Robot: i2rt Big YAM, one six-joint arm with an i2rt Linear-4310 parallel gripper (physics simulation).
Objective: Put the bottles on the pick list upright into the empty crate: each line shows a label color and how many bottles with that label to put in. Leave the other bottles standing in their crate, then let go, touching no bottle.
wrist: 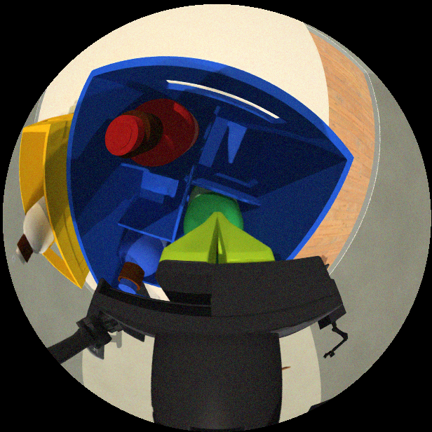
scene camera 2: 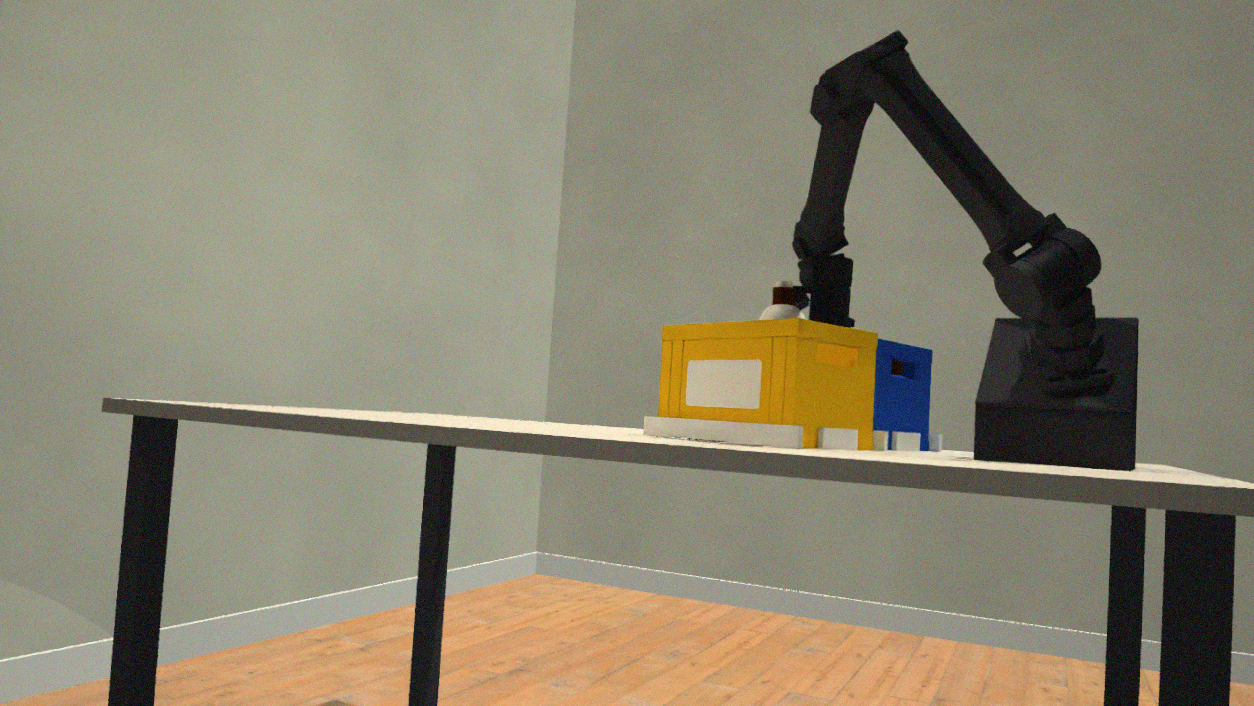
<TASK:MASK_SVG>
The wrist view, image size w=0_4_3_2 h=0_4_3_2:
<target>my gripper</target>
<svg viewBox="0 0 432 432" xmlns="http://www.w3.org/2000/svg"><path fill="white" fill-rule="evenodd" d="M220 211L212 212L205 222L163 248L154 277L170 301L112 288L104 278L100 278L90 302L97 309L107 314L107 316L126 325L128 328L143 335L154 337L151 360L151 406L154 410L155 419L164 426L190 431L198 431L201 428L232 428L232 431L243 431L274 424L280 417L282 399L279 338L306 328L343 304L334 279L330 278L320 256L275 261L271 248L229 222Z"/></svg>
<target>green bottle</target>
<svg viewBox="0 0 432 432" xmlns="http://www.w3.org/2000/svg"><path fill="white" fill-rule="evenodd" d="M194 185L191 189L184 215L184 234L198 227L208 219L212 212L217 211L222 212L229 222L243 230L243 217L236 198Z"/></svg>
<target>blue bottle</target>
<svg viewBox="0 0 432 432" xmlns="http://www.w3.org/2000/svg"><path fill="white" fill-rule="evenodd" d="M128 229L119 245L119 259L122 269L118 276L121 290L135 294L136 290L140 290L143 276L149 276L156 271L161 252L166 247L167 241Z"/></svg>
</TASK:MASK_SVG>
